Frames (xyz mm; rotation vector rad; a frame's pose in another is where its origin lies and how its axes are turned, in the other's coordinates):
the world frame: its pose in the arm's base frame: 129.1 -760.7 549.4 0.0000 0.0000 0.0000
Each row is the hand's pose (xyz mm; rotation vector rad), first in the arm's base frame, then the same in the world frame.
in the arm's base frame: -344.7 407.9 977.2 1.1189 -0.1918 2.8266
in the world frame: -473.8 1168.6 427.8 1.1189 -0.1918 2.8266
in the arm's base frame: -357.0 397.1 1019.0 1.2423 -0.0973 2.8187
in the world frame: -486.1 1157.8 469.6 1.2423 -0.0973 2.8187
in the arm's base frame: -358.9 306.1 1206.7 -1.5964 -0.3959 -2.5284
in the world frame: -488.0 1066.8 657.3 -1.5964 -0.3959 -2.5284
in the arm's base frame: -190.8 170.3 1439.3 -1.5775 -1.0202 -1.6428
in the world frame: -319.9 931.0 889.9 -1.5775 -1.0202 -1.6428
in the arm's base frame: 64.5 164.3 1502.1 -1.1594 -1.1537 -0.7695
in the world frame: -64.6 925.0 952.7 -1.1594 -1.1537 -0.7695
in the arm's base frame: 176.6 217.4 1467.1 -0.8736 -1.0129 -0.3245
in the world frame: 47.5 978.1 917.7 -0.8736 -1.0129 -0.3245
